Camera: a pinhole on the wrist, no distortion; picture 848 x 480 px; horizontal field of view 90.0 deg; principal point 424.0 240.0 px. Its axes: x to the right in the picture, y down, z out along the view. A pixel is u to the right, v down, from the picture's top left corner.
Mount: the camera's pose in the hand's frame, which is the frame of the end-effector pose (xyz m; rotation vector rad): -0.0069 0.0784 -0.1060 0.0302 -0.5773 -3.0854
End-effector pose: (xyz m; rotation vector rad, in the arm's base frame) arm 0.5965 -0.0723 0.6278 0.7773 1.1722 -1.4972
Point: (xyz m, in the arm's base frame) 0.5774 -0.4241 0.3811
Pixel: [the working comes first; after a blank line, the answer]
In the camera's frame: -0.3582 0.1605 0.3157

outside the picture
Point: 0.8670 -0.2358 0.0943
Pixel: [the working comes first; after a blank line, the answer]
In the camera's frame: -0.4809 -0.2609 0.2211

outside the picture
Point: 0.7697 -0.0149 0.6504
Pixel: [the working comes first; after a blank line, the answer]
In the camera's frame: 0.0748 -0.0493 0.1026

733.1 36.1
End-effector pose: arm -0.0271 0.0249 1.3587 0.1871 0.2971 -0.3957
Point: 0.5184 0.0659 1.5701
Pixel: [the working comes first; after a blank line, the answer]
In the camera's frame: -0.4143 -0.0362 0.4670

47.8 207.1
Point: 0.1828 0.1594 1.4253
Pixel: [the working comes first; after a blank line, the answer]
In the camera's frame: -0.1276 -0.0592 0.2229

181.4 127.5
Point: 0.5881 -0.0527 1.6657
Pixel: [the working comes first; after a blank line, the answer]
In the camera's frame: -0.4888 0.0757 0.5670

58.5 296.6
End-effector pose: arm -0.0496 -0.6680 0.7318 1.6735 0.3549 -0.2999
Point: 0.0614 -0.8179 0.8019
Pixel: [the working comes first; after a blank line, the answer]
In the camera's frame: -0.0769 0.0450 0.2453

291.1 317.8
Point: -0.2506 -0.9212 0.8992
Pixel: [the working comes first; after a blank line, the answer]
In the camera's frame: 0.2522 0.0995 0.3243

753.7 370.1
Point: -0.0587 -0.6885 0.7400
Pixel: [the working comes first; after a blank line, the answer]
In the camera's frame: 0.0040 0.1126 0.0907

outside the picture
